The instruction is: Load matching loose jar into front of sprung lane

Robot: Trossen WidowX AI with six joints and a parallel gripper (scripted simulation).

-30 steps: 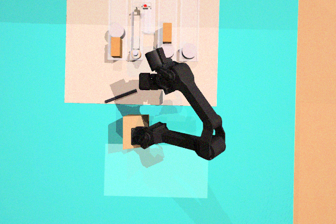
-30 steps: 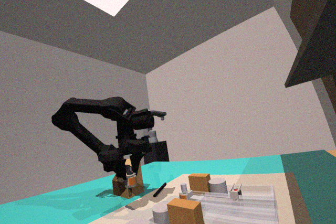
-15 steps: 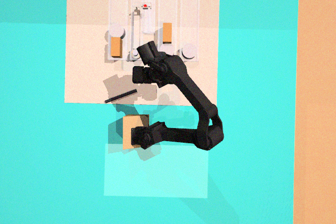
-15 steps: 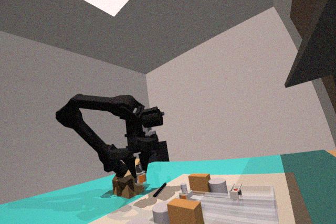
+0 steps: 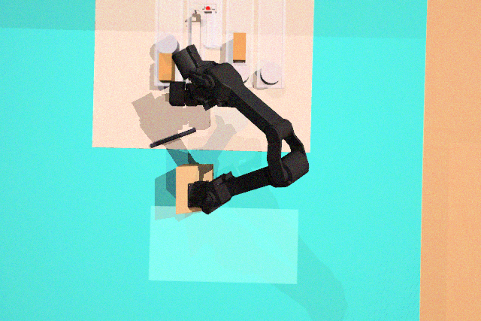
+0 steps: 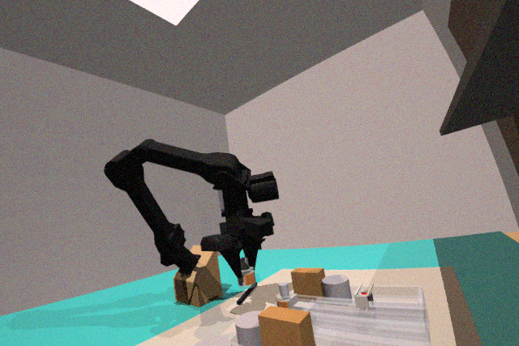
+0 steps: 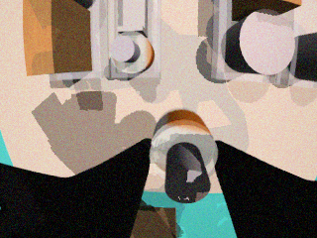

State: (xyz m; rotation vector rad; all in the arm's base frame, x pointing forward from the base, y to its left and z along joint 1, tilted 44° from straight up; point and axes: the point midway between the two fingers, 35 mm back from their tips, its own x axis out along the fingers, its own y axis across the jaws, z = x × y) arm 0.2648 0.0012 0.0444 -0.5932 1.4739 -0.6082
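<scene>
My gripper tip is 210 mm short of the sprung lane, 20 mm to the right of it and 80 mm above it. The rest, counted from my gripper tip: red mark 250 mm ahead, 10 mm to the left, 30 mm below; then black pen 110 mm behind, 110 mm to the left, 90 mm below.
</scene>
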